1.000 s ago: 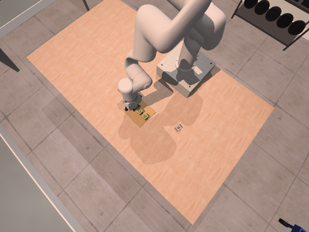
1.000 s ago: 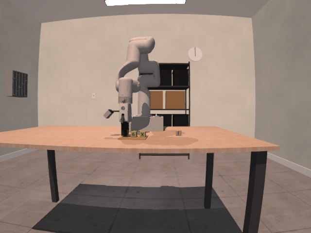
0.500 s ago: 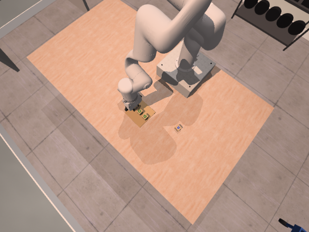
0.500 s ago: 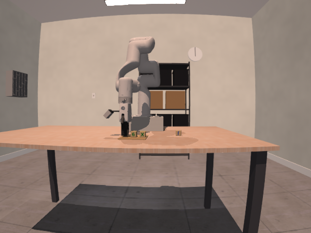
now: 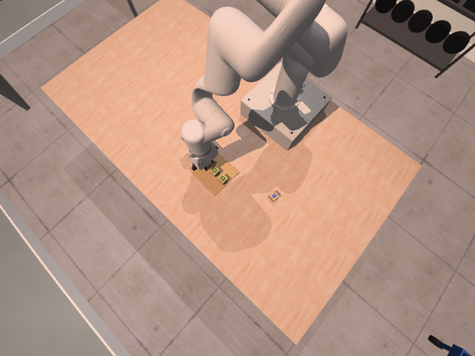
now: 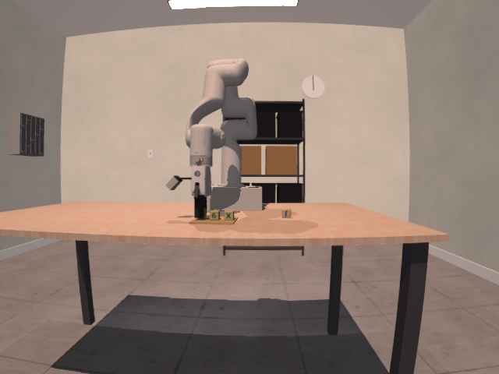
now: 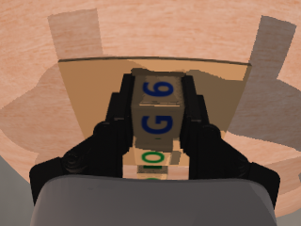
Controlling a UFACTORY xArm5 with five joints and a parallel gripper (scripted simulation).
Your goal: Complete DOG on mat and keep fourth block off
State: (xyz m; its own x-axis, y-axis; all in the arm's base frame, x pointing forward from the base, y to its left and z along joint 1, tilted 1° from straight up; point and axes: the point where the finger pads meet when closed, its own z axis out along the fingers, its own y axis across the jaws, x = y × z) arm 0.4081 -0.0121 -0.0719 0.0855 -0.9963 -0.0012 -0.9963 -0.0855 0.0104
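Right now the blue-lettered block is 10 mm below my hand. Round my hand: mat: 50 mm to the left, 30 mm below.
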